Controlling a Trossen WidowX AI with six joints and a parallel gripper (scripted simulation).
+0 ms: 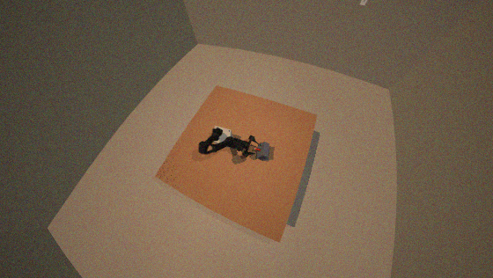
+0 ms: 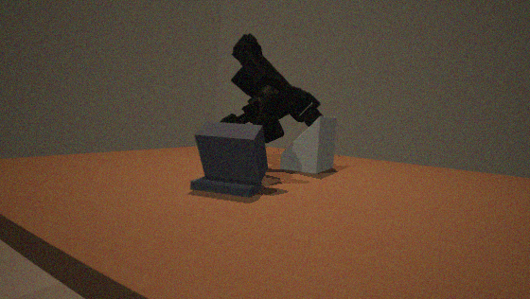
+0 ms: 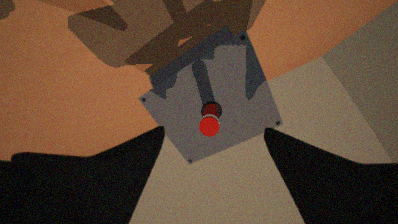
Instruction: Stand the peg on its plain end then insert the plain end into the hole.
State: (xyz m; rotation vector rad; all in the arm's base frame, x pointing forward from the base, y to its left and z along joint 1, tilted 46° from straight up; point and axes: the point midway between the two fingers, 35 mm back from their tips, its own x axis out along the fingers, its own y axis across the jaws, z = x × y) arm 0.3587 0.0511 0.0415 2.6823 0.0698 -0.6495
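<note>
Right now the red peg is 10 mm below my gripper tip. Also, from my gripper tip: sloped panel 50 mm ahead, 20 mm to the left, 40 mm below.
</note>
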